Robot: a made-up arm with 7 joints.
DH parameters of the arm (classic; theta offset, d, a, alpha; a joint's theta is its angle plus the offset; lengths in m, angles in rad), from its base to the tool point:
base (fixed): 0 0.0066 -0.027 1.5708
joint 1: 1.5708 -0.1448 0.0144 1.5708
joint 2: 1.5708 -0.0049 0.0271 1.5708
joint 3: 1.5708 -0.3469 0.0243 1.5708
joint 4: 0 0.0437 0.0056 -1.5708
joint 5: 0 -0.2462 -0.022 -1.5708
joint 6: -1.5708 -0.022 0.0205 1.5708
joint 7: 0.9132 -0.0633 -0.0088 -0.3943
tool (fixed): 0.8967 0.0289 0 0
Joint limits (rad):
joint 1: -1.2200..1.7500
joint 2: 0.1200..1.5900
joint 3: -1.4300..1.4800
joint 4: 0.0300..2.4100
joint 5: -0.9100..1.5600
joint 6: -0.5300..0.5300
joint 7: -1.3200..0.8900
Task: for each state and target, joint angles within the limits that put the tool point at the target. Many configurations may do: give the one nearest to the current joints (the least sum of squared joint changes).
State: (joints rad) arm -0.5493 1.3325 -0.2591 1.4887 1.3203 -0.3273 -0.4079
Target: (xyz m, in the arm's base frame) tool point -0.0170 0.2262 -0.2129
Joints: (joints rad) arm -0.6195 1.0460 -0.3660 2.3756 1.2941 -0.2843 -0.3517
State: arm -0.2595 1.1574 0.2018 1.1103 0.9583 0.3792 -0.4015
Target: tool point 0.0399 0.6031 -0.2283
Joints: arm -0.7639 1.1030 0.6358 0.9369 1.0170 0.2254 -0.4568
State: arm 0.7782 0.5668 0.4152 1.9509 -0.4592 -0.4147 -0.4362
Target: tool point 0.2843 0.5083 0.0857
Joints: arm 1.0075 0.9219 0.5071 1.1613 -0.5261 -0.2883 -0.3863
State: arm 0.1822 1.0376 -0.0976 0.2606 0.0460 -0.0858 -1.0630
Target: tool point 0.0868 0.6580 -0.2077
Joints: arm 0.1057 1.2874 -0.0706 0.2634 0.0538 -0.2038 -1.1118
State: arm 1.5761 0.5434 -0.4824 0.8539 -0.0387 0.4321 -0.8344
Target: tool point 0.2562 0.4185 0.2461
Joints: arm 1.5446 1.1032 -0.2101 1.3644 0.0084 0.2841 -0.8959
